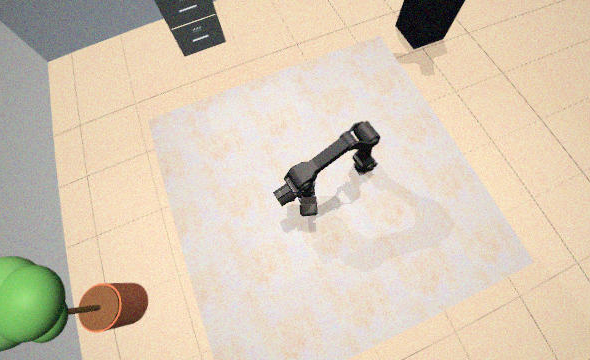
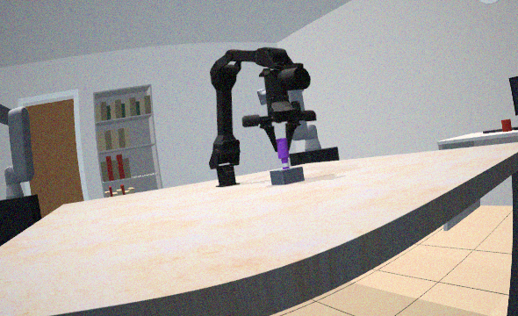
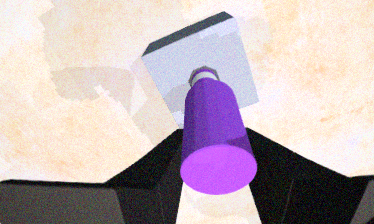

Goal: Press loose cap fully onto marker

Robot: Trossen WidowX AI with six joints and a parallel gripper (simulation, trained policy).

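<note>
Right now my gripper tip is 1 cm below the purple cap and 1 cm short of it. From my gripper tip the other things lie so: grey holder block: 6 cm below, 1 cm ahead.
</note>
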